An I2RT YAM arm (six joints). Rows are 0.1 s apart.
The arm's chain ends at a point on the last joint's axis. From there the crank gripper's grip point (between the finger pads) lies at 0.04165 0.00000 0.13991 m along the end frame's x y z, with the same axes.
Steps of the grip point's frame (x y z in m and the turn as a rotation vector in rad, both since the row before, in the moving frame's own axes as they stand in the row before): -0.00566 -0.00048 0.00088 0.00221 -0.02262 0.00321; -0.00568 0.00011 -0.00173 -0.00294 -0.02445 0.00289; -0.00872 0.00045 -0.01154 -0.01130 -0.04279 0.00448; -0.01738 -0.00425 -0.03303 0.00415 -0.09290 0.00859; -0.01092 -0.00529 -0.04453 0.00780 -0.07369 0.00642; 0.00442 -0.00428 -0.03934 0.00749 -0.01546 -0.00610; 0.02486 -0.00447 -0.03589 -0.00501 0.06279 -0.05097; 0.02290 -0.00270 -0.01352 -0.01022 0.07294 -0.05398; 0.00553 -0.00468 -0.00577 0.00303 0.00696 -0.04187; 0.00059 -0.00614 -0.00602 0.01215 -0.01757 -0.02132; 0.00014 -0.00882 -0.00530 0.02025 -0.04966 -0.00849
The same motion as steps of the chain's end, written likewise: -0.00249 -0.00030 -0.00003 0.00221 -0.02262 0.00321; -0.00225 -0.00042 -0.00271 -0.00294 -0.02445 0.00289; -0.00269 -0.00131 -0.01318 -0.01130 -0.04279 0.00448; -0.00422 -0.00396 -0.03629 0.00415 -0.09290 0.00859; -0.00051 -0.00442 -0.04721 0.00780 -0.07369 0.00642; 0.00659 -0.00298 -0.03996 0.00749 -0.01546 -0.00610; 0.01620 -0.00282 -0.03301 -0.00501 0.06279 -0.05097; 0.01284 -0.00159 -0.01012 -0.01022 0.07294 -0.05398; 0.00460 -0.00249 -0.00547 0.00303 0.00696 -0.04187; 0.00308 -0.00357 -0.00671 0.01215 -0.01757 -0.02132; 0.00715 -0.00564 -0.00716 0.02025 -0.04966 -0.00849
